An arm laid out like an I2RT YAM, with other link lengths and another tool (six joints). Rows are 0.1 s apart.
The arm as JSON. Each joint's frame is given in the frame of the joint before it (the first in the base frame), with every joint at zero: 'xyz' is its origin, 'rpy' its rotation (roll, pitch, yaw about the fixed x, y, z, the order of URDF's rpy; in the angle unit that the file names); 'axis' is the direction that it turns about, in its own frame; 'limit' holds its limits. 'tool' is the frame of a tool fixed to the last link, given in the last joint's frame.
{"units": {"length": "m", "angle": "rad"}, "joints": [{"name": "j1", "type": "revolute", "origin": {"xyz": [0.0, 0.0, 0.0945], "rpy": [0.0, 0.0, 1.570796]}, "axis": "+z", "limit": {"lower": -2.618, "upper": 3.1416}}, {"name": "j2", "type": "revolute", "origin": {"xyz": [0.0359, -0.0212, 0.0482], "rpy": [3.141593, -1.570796, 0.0]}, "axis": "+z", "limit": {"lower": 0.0, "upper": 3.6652}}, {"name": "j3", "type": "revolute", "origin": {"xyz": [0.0, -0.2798, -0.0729], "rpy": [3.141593, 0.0, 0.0]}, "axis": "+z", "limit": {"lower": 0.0, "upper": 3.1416}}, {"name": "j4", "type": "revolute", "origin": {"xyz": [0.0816, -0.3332, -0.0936], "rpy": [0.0, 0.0, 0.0]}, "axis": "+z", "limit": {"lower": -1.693, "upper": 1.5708}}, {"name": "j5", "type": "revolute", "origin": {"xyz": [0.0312, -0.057, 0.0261], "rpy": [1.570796, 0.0, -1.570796]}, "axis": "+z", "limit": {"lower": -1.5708, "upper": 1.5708}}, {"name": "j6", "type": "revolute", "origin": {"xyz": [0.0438, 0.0, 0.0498], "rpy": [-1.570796, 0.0, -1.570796]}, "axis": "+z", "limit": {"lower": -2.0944, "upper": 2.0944}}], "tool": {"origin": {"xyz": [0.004, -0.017, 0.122], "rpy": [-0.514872, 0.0, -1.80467]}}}
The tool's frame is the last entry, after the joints.
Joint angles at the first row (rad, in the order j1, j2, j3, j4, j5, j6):
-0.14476, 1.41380, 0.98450, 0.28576, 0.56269, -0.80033
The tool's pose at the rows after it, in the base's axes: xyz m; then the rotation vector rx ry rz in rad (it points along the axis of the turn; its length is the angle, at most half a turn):
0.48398 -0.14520 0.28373 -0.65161 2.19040 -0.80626
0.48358 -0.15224 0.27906 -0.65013 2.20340 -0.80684
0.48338 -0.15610 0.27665 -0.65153 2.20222 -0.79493
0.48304 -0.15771 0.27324 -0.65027 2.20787 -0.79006
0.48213 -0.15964 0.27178 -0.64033 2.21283 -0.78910
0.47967 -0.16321 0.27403 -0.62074 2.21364 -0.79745
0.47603 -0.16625 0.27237 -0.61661 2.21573 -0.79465
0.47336 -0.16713 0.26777 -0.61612 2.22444 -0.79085
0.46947 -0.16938 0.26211 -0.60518 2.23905 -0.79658
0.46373 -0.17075 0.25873 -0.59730 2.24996 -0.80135
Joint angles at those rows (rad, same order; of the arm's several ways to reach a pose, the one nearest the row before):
-0.17104, 1.41641, 0.96799, 0.28624, 0.52503, -0.79688
-0.18760, 1.42467, 0.96673, 0.28665, 0.51522, -0.80000
-0.20084, 1.42506, 0.96288, 0.28746, 0.49543, -0.79462
-0.20515, 1.42822, 0.95940, 0.28759, 0.49196, -0.79154
-0.20841, 1.42968, 0.95837, 0.28648, 0.49549, -0.78617
-0.21399, 1.42511, 0.95795, 0.28732, 0.50432, -0.78233
-0.22375, 1.41525, 0.94587, 0.28766, 0.49642, -0.78009
-0.22702, 1.41140, 0.93379, 0.28716, 0.49532, -0.77830
-0.22994, 1.40967, 0.91964, 0.29087, 0.50685, -0.77773
-0.23312, 1.39696, 0.90161, 0.28996, 0.51455, -0.77804

